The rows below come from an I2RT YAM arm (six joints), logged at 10 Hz.
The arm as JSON. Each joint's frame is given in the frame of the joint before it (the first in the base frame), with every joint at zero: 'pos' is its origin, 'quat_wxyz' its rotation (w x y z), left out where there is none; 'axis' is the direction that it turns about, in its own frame. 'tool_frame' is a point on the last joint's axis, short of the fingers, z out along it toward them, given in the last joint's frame.
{
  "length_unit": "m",
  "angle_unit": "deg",
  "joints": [
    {
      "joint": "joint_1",
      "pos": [
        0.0,
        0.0,
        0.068
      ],
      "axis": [
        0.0,
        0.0,
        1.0
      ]
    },
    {
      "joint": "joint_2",
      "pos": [
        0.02,
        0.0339,
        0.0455
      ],
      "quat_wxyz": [
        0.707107,
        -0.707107,
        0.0,
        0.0
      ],
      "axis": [
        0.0,
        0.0,
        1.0
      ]
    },
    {
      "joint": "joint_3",
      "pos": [
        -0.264,
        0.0,
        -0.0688
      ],
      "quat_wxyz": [
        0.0,
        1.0,
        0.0,
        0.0
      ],
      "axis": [
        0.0,
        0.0,
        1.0
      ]
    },
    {
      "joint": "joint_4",
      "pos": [
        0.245,
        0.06,
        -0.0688
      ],
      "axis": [
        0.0,
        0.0,
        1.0
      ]
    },
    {
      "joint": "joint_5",
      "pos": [
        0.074,
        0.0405,
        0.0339
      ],
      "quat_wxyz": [
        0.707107,
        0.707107,
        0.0,
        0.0
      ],
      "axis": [
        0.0,
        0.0,
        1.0
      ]
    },
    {
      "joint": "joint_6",
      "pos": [
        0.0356,
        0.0,
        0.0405
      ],
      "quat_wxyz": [
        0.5,
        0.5,
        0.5,
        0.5
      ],
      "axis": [
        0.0,
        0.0,
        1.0
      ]
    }
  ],
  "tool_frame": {
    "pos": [
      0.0,
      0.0,
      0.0
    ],
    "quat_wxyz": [
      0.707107,
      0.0,
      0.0,
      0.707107
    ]
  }
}
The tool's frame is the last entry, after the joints.
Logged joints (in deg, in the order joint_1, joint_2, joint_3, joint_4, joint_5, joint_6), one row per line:
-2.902 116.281 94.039 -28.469 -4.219 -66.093
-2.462 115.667 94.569 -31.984 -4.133 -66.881
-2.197 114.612 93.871 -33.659 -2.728 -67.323
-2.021 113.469 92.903 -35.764 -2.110 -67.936
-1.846 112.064 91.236 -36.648 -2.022 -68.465
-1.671 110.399 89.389 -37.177 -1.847 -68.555
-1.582 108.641 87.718 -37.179 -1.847 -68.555
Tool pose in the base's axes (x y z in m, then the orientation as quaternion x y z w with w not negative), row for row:
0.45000 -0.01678 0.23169 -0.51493 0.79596 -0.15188 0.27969
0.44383 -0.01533 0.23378 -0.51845 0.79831 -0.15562 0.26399
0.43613 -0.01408 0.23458 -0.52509 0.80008 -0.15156 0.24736
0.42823 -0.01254 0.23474 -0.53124 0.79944 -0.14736 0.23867
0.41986 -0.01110 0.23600 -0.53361 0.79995 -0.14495 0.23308
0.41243 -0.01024 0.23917 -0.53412 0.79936 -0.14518 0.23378
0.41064 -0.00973 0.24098 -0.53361 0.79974 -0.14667 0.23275
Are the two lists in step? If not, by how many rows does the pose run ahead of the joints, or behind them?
The pose runs 1 row ahead of the joints: the pose in row i belongs to the joints in row i + 1.
